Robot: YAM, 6 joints.
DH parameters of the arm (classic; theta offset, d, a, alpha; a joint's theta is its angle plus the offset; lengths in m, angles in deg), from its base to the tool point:
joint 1: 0 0.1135 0.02 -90
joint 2: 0 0 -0.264 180
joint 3: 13.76 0 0.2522 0
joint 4: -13.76 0 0.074 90
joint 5: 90 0 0 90
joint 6: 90 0.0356 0 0
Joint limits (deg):
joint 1: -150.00..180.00
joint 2: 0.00..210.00
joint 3: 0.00..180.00
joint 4: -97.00..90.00
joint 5: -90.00..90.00
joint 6: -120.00..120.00
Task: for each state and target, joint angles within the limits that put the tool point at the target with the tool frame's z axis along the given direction. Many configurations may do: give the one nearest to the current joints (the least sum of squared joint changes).
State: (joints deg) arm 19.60 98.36 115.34 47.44 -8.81 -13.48
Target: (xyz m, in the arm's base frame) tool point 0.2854 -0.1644 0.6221 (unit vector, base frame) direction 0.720 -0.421 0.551
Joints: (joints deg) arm -29.91 101.17 136.01 -1.39 0.34 -13.48
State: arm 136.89 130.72 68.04 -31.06 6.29 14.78
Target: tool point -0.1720 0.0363 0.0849 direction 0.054 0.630 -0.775
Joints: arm 175.44 87.81 24.89 -27.35 39.21 14.78
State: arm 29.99 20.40 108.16 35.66 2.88 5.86
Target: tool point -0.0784 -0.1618 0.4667 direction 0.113 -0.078 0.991
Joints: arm 62.60 0.13 61.16 29.97 7.83 5.86
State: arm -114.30 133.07 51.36 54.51 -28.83 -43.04
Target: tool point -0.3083 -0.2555 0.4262 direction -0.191 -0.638 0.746
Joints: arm -142.33 104.69 84.30 74.44 -22.85 -43.04
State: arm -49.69 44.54 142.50 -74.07 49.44 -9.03
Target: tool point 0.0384 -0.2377 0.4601 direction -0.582 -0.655 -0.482
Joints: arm -74.58 79.68 104.32 -69.95 47.32 -9.03
